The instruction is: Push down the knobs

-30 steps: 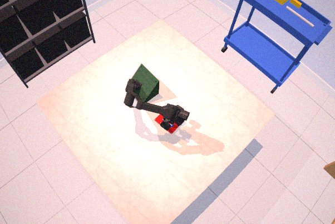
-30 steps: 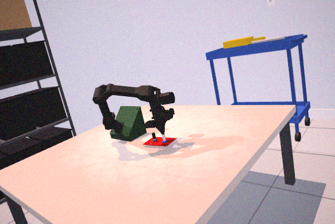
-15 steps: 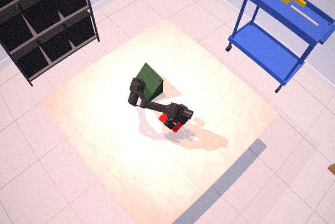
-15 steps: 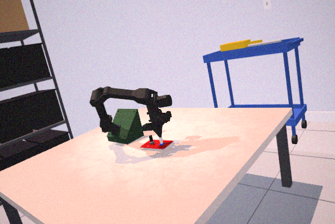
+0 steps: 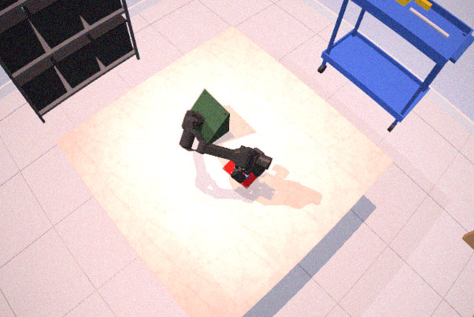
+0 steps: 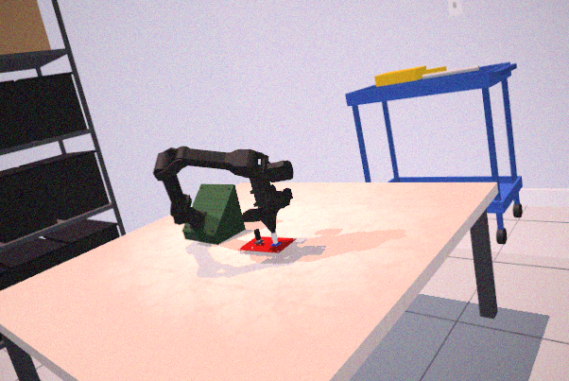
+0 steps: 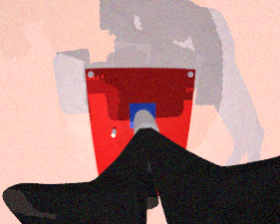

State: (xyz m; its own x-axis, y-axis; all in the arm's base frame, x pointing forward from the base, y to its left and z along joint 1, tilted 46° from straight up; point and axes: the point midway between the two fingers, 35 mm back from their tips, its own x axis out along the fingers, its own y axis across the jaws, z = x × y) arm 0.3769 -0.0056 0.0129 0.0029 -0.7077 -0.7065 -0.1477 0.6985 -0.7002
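Right now my gripper tip is 1 cm above the white knob. Also, from my gripper tip: black knob: 6 cm behind, 1 cm to the right, 1 cm below.
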